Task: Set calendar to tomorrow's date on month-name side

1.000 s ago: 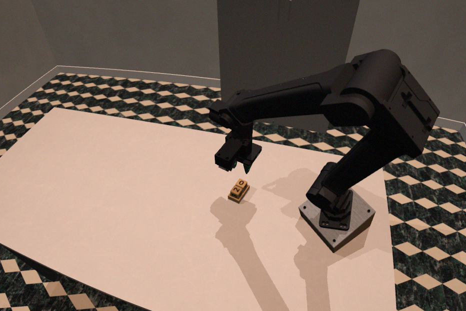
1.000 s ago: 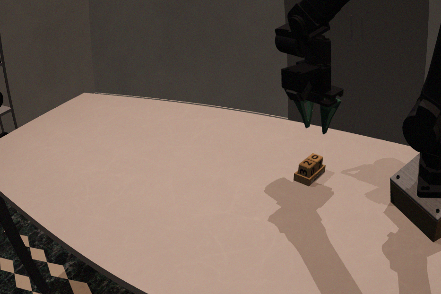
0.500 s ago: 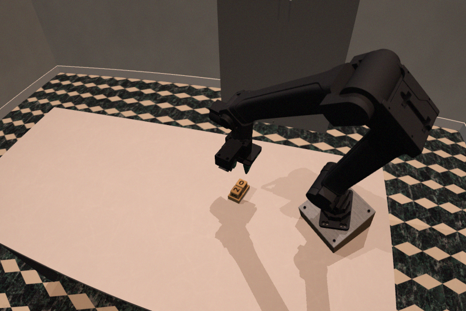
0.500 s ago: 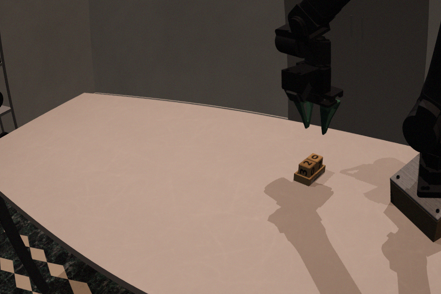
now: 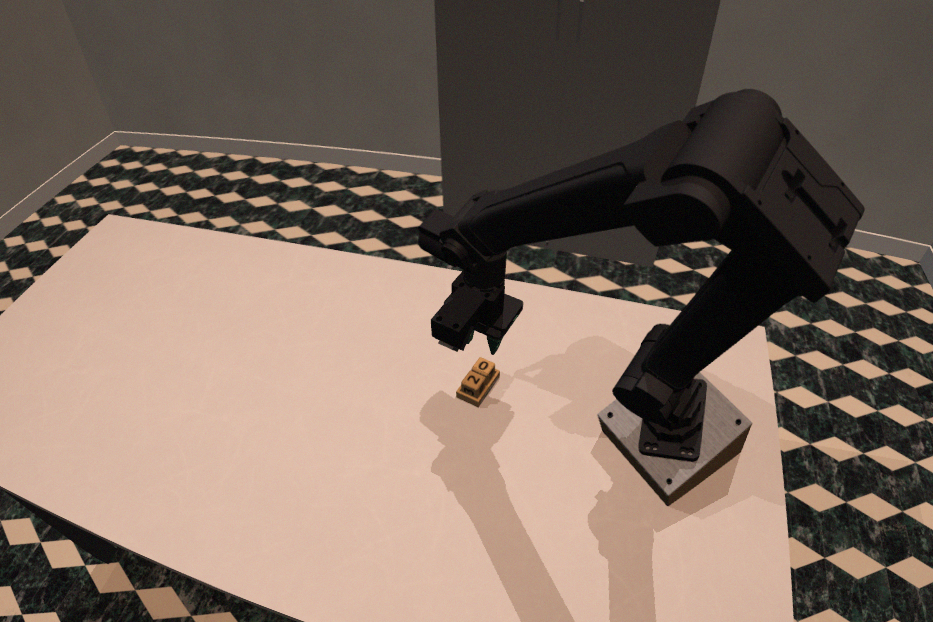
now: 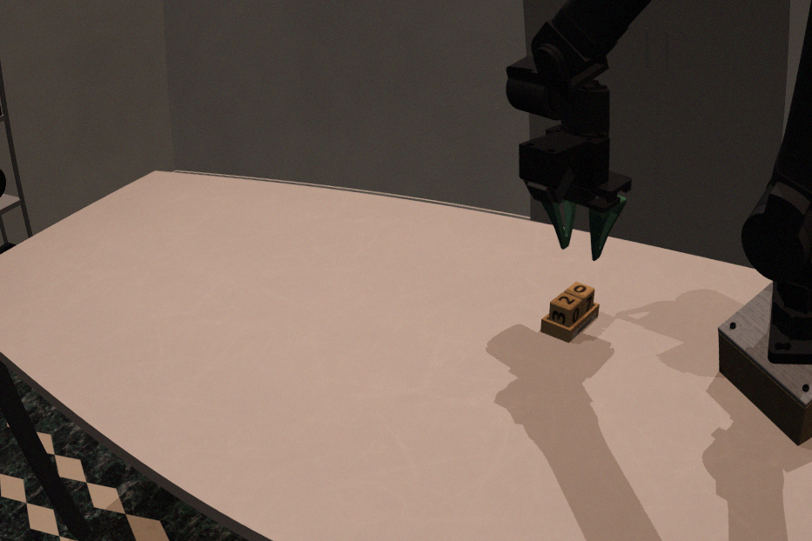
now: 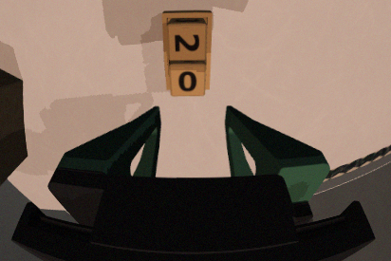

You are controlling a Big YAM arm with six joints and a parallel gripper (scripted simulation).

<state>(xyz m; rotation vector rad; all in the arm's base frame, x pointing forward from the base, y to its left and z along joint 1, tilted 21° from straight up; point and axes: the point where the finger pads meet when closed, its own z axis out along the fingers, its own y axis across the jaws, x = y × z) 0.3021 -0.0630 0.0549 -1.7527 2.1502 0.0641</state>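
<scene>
The tray is 2 cm to the left of my hand and 8 cm below it.
</scene>
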